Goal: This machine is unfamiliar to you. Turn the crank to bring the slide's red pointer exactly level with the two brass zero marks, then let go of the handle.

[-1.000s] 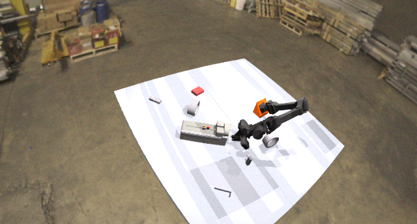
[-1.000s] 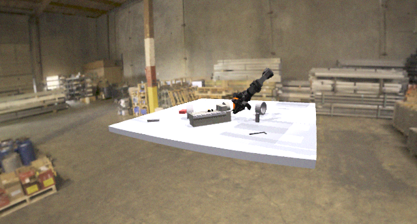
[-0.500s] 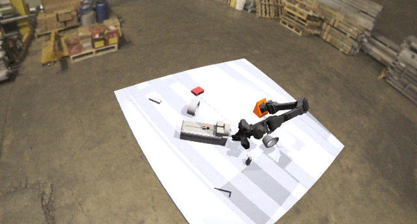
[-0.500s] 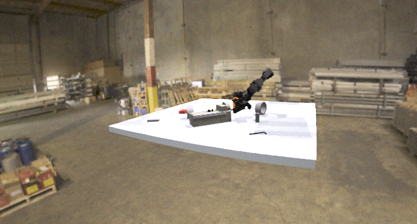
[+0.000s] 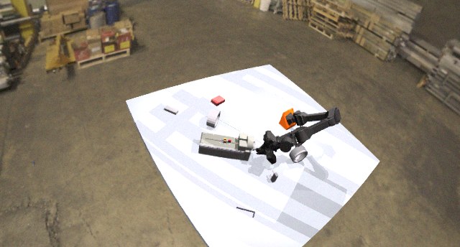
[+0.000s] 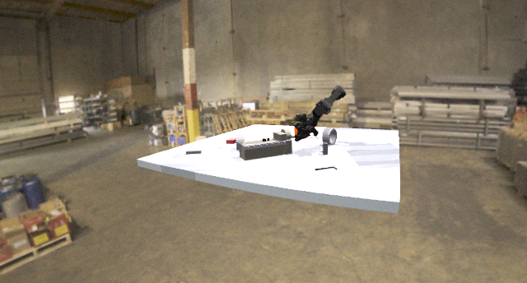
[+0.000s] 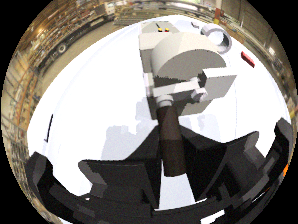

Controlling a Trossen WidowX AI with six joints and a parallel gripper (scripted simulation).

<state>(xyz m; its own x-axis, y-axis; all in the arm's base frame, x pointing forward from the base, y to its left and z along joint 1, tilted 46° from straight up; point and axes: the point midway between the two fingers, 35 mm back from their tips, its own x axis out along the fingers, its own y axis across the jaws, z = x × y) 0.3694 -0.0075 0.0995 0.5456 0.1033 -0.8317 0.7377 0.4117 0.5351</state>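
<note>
The red pointer lies 8 cm ahead of my gripper tip, 13 cm to the right of it and 2 cm above it. The rest, counted from my gripper tip: hex key: 25 cm ahead, 21 cm to the left, 6 cm below; dark crank handle: 1 cm behind, 1 cm to the left, 3 cm above; small clip: 2 cm ahead, 15 cm to the left, 3 cm below.
</note>
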